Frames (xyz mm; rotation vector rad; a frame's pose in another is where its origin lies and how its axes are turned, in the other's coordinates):
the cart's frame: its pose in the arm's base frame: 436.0 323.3 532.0 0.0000 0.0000 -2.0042
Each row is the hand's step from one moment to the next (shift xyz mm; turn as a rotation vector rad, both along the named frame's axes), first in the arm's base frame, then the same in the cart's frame.
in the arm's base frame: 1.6 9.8 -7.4 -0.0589 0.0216 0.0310
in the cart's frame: -9.6 -2.7 -7.4 0.0051 -0.0625 0.0310
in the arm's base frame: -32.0 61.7 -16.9 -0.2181 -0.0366 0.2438
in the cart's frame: -42.6 -55.0 -16.9 0.1248 -0.1826 0.2438
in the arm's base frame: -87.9 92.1 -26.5 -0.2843 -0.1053 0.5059
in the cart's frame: -46.7 -118.5 -26.5 0.2150 -0.2138 0.5059
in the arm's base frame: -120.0 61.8 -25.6 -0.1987 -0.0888 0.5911
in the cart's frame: -5.7 -134.9 -25.6 0.1640 -0.1430 0.5911
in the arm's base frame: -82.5 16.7 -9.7 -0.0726 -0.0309 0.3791
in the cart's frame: 19.5 -81.9 -9.7 0.0585 -0.0529 0.3791
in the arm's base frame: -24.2 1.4 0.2 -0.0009 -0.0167 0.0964
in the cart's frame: 8.9 -22.6 0.2 0.0155 0.0062 0.0964
